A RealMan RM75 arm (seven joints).
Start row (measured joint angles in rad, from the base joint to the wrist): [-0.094, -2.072, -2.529, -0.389, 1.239, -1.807, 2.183]
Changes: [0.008, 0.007, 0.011, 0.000, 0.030, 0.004, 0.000]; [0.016, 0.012, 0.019, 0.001, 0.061, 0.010, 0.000]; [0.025, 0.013, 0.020, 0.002, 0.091, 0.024, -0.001]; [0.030, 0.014, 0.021, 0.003, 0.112, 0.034, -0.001]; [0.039, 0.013, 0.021, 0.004, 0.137, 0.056, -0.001]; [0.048, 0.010, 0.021, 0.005, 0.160, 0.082, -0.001]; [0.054, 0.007, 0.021, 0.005, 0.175, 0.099, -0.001]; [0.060, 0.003, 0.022, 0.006, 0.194, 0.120, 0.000]
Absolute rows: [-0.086, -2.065, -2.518, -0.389, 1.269, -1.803, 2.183]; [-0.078, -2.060, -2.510, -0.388, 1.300, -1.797, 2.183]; [-0.069, -2.059, -2.509, -0.387, 1.330, -1.783, 2.182]; [-0.064, -2.058, -2.508, -0.386, 1.351, -1.773, 2.182]; [-0.055, -2.059, -2.508, -0.385, 1.376, -1.751, 2.182]; [-0.046, -2.062, -2.508, -0.384, 1.399, -1.725, 2.182]; [-0.040, -2.065, -2.508, -0.384, 1.414, -1.708, 2.182]; [-0.034, -2.069, -2.507, -0.383, 1.433, -1.687, 2.183]
